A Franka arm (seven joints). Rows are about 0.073 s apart.
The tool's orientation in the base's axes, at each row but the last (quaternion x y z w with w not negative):
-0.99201, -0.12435, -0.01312, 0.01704
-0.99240, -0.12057, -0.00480, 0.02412
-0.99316, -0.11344, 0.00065, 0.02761
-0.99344, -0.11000, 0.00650, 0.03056
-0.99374, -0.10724, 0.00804, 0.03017
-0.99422, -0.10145, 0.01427, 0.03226
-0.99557, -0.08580, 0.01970, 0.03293
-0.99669, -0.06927, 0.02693, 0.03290
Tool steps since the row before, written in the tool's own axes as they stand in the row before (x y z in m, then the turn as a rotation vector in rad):
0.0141, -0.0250, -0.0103, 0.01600, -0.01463, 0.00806
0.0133, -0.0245, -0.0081, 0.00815, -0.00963, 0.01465
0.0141, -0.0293, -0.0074, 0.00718, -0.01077, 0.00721
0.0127, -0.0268, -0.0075, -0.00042, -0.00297, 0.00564
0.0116, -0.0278, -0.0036, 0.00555, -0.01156, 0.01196
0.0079, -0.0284, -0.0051, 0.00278, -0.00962, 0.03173
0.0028, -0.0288, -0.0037, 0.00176, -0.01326, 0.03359
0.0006, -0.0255, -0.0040, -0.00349, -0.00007, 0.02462
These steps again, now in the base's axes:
0.0073, 0.0273, 0.0115, 0.01206, 0.01841, -0.00712
0.0070, 0.0265, 0.0094, 0.00566, 0.01201, -0.01406
0.0072, 0.0313, 0.0091, 0.00451, 0.01249, -0.00657
0.0067, 0.0284, 0.0091, -0.00117, 0.00314, -0.00544
0.0055, 0.0294, 0.0052, 0.00269, 0.01316, -0.01128
0.0022, 0.0290, 0.0068, -0.00032, 0.01191, -0.03107
-0.0020, 0.0286, 0.0056, -0.00202, 0.01543, -0.03264
-0.0026, 0.0250, 0.0057, -0.00489, 0.00110, -0.02435

